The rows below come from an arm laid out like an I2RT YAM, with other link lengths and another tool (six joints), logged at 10 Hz.
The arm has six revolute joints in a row. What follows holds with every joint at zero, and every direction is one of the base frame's. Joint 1 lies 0.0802 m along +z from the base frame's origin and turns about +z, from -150 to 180 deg. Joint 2 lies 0.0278 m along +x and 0.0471 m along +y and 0.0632 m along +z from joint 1 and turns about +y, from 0 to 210 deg. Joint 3 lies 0.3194 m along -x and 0.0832 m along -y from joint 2 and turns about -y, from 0 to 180 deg. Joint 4 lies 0.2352 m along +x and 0.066 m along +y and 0.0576 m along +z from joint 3 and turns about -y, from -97 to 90 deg. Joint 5 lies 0.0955 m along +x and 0.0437 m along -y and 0.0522 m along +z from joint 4 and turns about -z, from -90 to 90 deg. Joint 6 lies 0.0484 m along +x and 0.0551 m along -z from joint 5 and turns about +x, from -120 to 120 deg. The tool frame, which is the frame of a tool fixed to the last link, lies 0.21 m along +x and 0.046 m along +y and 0.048 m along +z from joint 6; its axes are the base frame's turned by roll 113.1, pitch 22.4 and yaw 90 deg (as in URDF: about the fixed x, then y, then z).
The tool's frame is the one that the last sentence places.
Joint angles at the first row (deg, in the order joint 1, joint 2, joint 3, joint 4, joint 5, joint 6):
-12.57, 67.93, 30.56, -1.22, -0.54, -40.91
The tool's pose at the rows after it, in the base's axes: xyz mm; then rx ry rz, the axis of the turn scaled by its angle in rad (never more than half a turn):
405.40 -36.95 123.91 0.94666 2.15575 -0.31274
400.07 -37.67 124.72 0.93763 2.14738 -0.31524
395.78 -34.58 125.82 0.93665 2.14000 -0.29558
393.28 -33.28 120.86 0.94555 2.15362 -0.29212
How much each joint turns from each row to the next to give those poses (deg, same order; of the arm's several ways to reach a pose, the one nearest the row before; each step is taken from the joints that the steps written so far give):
-0.34, -1.32, -1.78, 1.65, 0.10, -2.00
-0.52, -1.47, -0.97, 0.03, -0.38, -0.73
-0.29, -1.39, -1.30, 0.57, -0.89, 0.22
0.01, 0.18, -0.32, -0.30, -0.14, 0.42

